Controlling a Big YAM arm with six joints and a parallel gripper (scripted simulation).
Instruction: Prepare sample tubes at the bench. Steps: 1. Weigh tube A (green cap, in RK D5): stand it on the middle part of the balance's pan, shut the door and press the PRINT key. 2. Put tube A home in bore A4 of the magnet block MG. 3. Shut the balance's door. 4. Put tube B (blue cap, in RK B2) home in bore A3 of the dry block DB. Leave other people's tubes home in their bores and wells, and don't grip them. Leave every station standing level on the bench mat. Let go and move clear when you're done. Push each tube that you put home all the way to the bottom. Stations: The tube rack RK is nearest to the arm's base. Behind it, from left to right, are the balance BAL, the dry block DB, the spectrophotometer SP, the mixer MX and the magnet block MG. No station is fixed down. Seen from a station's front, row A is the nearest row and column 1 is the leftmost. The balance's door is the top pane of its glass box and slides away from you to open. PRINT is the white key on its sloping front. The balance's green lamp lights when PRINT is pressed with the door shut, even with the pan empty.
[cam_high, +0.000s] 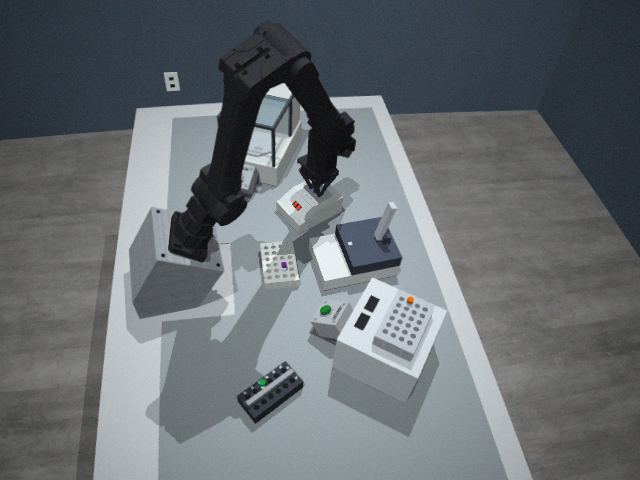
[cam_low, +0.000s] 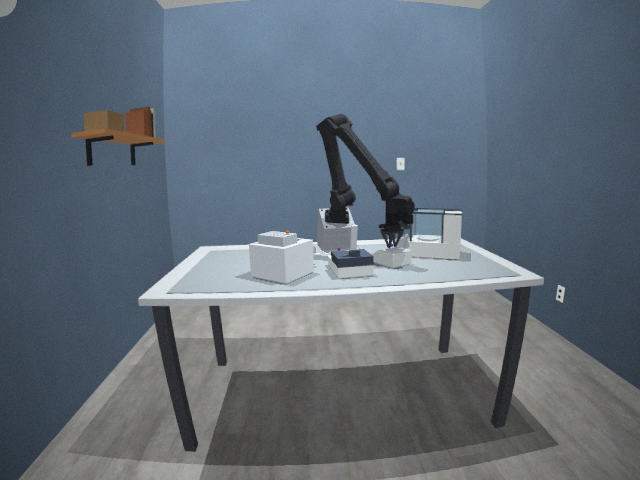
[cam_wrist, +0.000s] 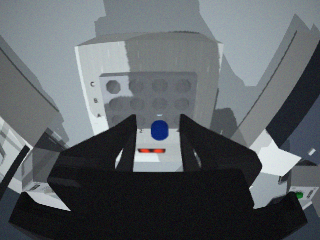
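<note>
The tube B lies 20 mm below my hand. From my hand the other things lie so: white tube rack (110 mm behind, 200 mm to the right, 70 mm below); then balance door (170 mm behind, 180 mm to the left, 130 mm above); then dry block DB (20 mm behind, 50 mm below).
</note>
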